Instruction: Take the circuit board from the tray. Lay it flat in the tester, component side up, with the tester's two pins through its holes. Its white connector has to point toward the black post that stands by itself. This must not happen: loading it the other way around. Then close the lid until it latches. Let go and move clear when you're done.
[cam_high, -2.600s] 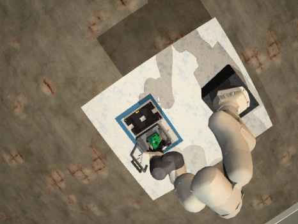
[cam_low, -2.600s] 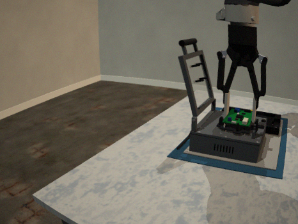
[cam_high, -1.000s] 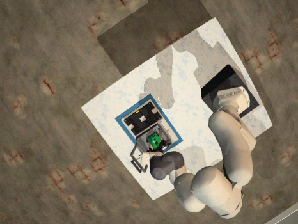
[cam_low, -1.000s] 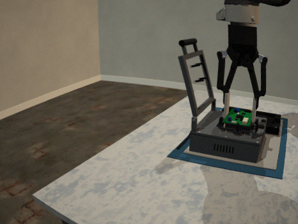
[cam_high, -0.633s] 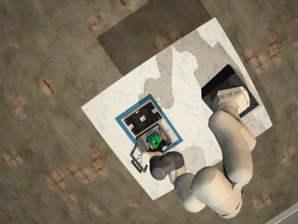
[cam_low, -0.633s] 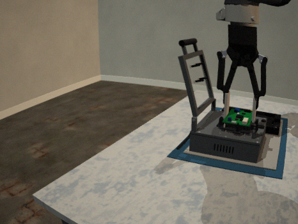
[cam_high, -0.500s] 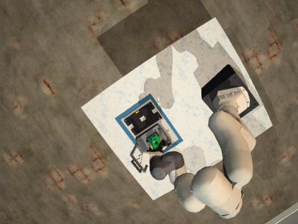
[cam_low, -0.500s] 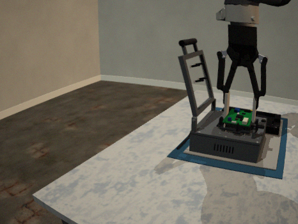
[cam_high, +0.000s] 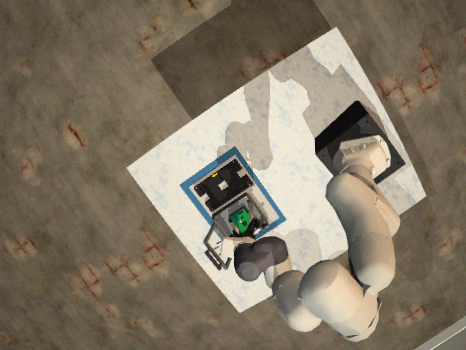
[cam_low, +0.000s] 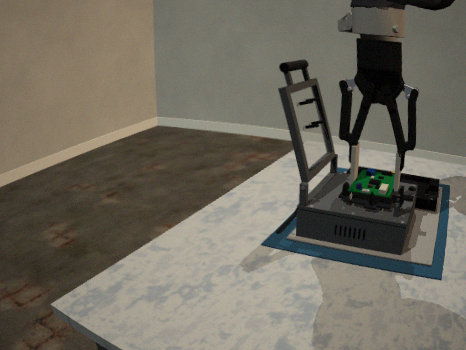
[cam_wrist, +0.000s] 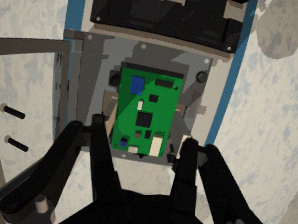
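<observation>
My gripper is now 2 cm above the green circuit board. Round my hand: tester nest (4 cm below, 1 cm to the left, 1 cm ahead); tester lid (12 cm ahead, 8 cm above, 2 cm to the left).
</observation>
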